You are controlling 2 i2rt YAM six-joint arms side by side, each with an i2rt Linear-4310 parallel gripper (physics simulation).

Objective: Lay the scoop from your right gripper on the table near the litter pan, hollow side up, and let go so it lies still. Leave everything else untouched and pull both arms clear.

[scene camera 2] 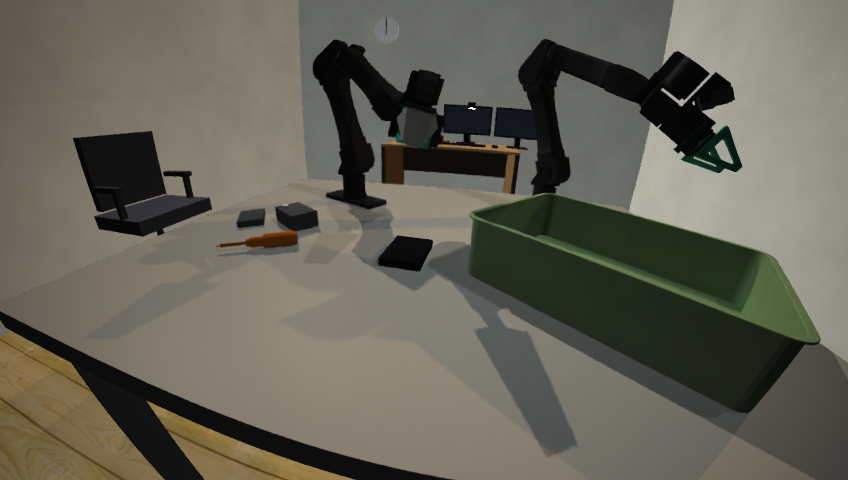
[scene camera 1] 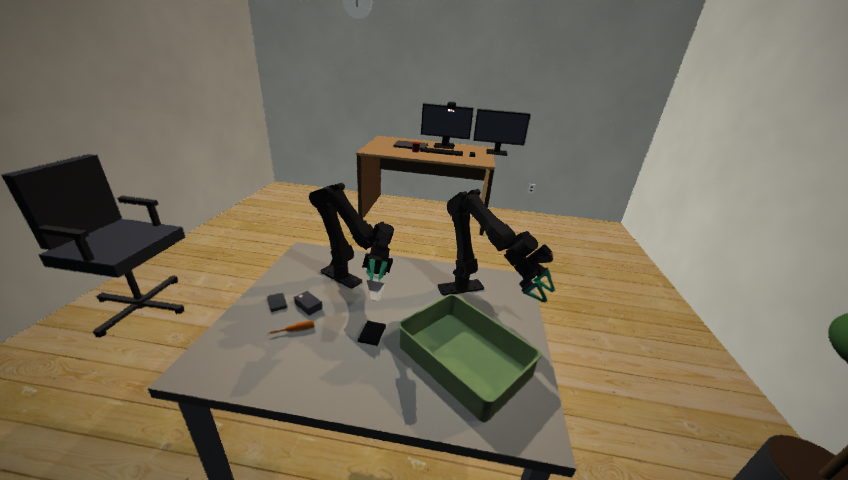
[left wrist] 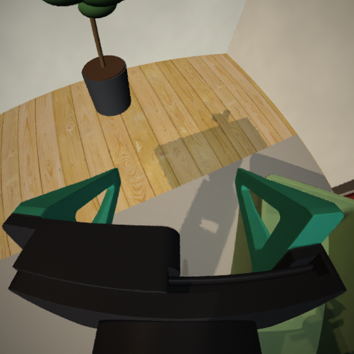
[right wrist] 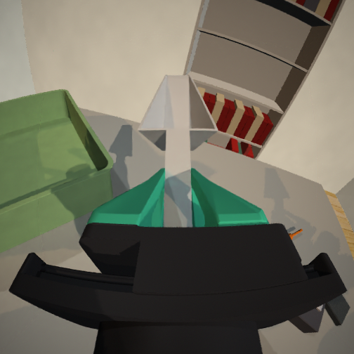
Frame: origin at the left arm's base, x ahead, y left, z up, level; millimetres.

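Seen in the pictures: left gripper, between the fingertips: (scene camera 2: 729, 170) (scene camera 1: 549, 296); right gripper, between the fingertips: (scene camera 1: 374, 281); left arm's base, origin of its link: (scene camera 1: 460, 287); right arm's base, origin of its link: (scene camera 2: 354, 200) (scene camera 1: 341, 276).
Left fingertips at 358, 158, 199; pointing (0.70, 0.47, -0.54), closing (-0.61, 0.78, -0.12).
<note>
Pixels of each thing's middle, then the offset from my left fingertips to it, as dx, dy, dz. Level surfaces: height alone.
- light grey scoop, middle of its body: (scene camera 2: 415, 130) (scene camera 1: 374, 287) -160, -576, +12
- green litter pan, middle of its body: (scene camera 2: 617, 263) (scene camera 1: 465, 348) +23, -304, -151
- table, height of its surface: dz -199
- black flat block, middle of its body: (scene camera 2: 407, 251) (scene camera 1: 372, 332) -164, -584, -192
- orange screwdriver, middle of its body: (scene camera 2: 256, 241) (scene camera 1: 291, 328) -243, -858, -186
- dark box, middle of its body: (scene camera 2: 296, 215) (scene camera 1: 308, 302) -370, -800, -179
- smaller dark block, middle of its body: (scene camera 2: 251, 217) (scene camera 1: 277, 302) -415, -916, -192
My right gripper (scene camera 1: 374, 277) (right wrist: 177, 174) is shut on the handle of a light grey scoop (scene camera 1: 375, 290) (scene camera 2: 417, 127) (right wrist: 177, 102). It holds the scoop above the table, pointing away from the arm. In the right wrist view the scoop's hollow side faces the camera. The green litter pan (scene camera 1: 470, 356) (scene camera 2: 595, 297) (right wrist: 55, 195) stands on the table (scene camera 1: 285, 386) (scene camera 2: 238, 368), to the right of the scoop in scene camera 1. My left gripper (scene camera 1: 540, 286) (scene camera 2: 714, 163) (left wrist: 177, 174) is open and empty, raised beyond the pan's far side near the table's right edge.
A black flat block (scene camera 1: 371, 333) (scene camera 2: 405, 252) lies between the pan and an orange screwdriver (scene camera 1: 300, 327) (scene camera 2: 270, 239). A dark box (scene camera 1: 308, 302) (scene camera 2: 296, 215) and a smaller dark block (scene camera 1: 276, 302) (scene camera 2: 251, 218) lie behind the screwdriver. A bookshelf (right wrist: 295, 102) stands beyond the table.
</note>
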